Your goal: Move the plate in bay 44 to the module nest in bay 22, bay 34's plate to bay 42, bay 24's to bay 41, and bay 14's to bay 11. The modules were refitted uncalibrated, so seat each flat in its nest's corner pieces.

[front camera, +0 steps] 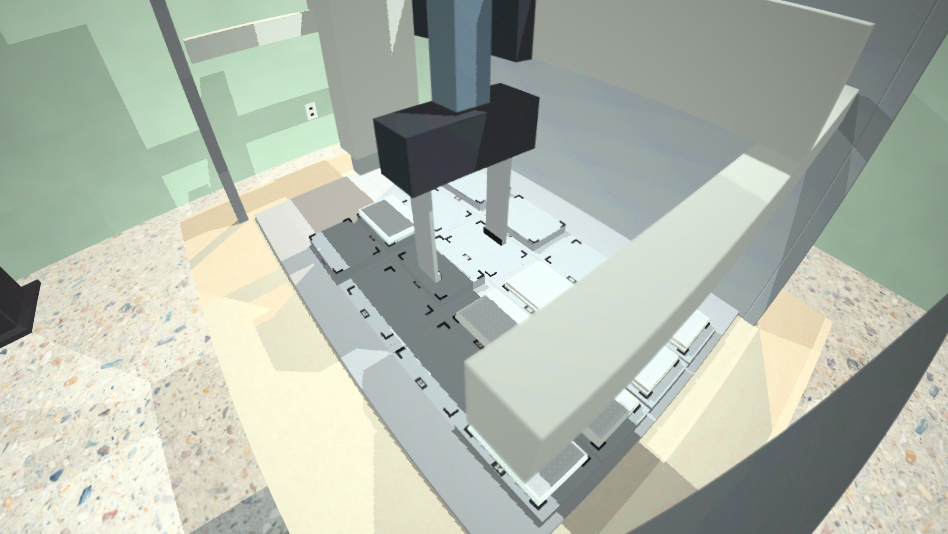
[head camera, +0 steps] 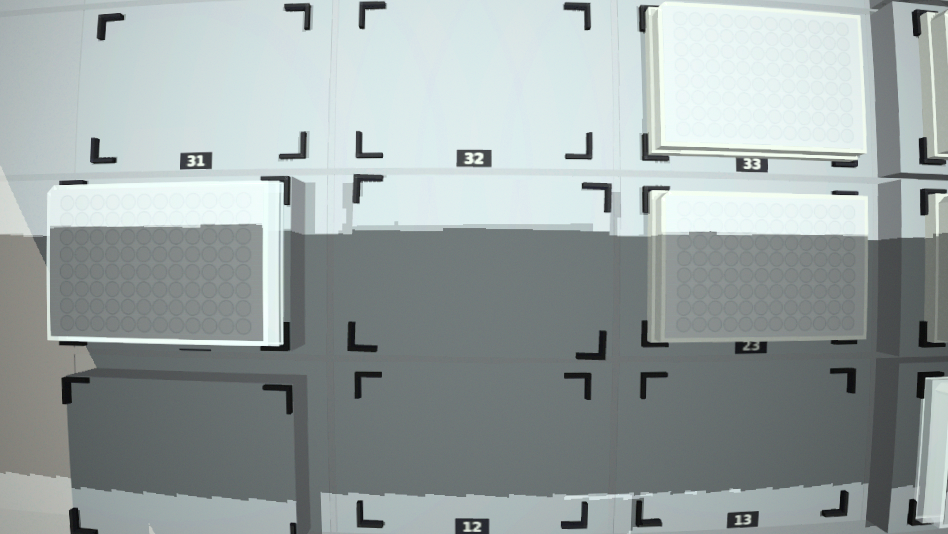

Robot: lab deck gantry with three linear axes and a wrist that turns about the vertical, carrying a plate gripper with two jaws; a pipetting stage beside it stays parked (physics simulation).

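Pixels of known places: gripper, between the fingertips: (front camera: 463, 254); robot's base, origin of its link: (front camera: 314, 243) (head camera: 105, 505).
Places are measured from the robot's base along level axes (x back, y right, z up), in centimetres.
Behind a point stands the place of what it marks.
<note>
The plates of bay 44 (front camera: 689, 329) {x -60.5, y -35.6, z 2.9 cm}, bay 34 (front camera: 655, 371) {x -60.7, y -24.8, z 2.9 cm} (head camera: 939, 86) {x -49.4, y -25.4, z 2.3 cm}, bay 24 (front camera: 609, 422) {x -60.9, y -13.7, z 2.9 cm} (head camera: 936, 278) {x -49.3, y -14.4, z 2.1 cm} and bay 14 (front camera: 562, 468) {x -60.8, y -4.9, z 2.9 cm} (head camera: 935, 457) {x -49.4, y -4.1, z 2.3 cm} stand in a row at the deck's right end. The raised bay 22 nest (front camera: 461, 274) {x -27.3, y -16.5, z 1.9 cm} (head camera: 474, 291) {x -22.9, y -13.7, z 1.9 cm} holds no plate; its four corner pieces show in the head view. The raised bay 11 nest (front camera: 331, 250) {x -6.7, y -1.4, z 1.9 cm} (head camera: 182, 437) {x -6.8, y -5.5, z 1.9 cm} and the raised nests of bay 41 (front camera: 472, 191) {x -8.5, y -34.2, z 1.9 cm} and bay 42 (front camera: 532, 224) {x -25.2, y -35.8, z 1.9 cm} also hold no plate. My gripper (front camera: 465, 257) {x -35.8, y -10.5, z 15.8 cm} is open and empty above the deck around bay 22; its jaws do not show in the head view.
Other plates stand in bay 21 (front camera: 386, 220) {x -7.4, y -13.5, z 3.3 cm} (head camera: 155, 265) {x -6.6, y -14.9, z 3.3 cm}, bay 23 (front camera: 487, 319) {x -37.2, y -13.7, z 1.4 cm} (head camera: 762, 278) {x -38.8, y -14.4, z 1.4 cm} and bay 33 (front camera: 538, 281) {x -36.5, y -25.7, z 1.4 cm} (head camera: 759, 79) {x -38.8, y -25.5, z 1.4 cm}. A thick pale beam (front camera: 623, 298) {x -62.1, y 3.3, z 40.0 cm} crosses above the right part of the deck in the front view and hides some of it.
</note>
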